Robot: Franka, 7 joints.
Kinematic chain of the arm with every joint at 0, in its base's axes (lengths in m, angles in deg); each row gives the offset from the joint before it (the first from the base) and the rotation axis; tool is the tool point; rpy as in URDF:
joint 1: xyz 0 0 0.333 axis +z
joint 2: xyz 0 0 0 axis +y
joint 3: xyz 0 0 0.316 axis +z
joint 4: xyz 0.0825 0 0 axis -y
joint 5: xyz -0.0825 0 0.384 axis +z
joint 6: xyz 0 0 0 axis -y
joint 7: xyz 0.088 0 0 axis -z
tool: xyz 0 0 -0.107 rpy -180 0 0
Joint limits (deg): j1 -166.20..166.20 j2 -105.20..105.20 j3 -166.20..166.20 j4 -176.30..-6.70 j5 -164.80..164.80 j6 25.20..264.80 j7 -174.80..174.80
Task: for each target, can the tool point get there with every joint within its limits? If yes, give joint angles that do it. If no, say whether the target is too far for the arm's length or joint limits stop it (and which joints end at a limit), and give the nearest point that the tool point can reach.
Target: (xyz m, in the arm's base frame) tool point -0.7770 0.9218 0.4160
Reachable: no: too far | nearest point -0.5516 0.6544 0.3919 | short by 0.351 m
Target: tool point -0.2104 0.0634 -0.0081
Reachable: yes | joints -95.22 80.13 -41.39 -153.37 -85.85 164.31 -103.41
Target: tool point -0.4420 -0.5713 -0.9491
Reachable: no: too far | nearest point -0.2920 -0.3775 -0.3241 | short by 0.671 m
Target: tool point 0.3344 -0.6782 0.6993
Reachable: yes | joints -86.89 42.09 47.73 -46.16 23.79 140.87 58.41
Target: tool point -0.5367 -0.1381 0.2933
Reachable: yes | joints -112.41 28.25 -44.47 -125.55 -102.51 93.96 94.92
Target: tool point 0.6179 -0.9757 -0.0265
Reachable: no: too far | nearest point 0.4383 -0.6920 0.0780 | short by 0.352 m
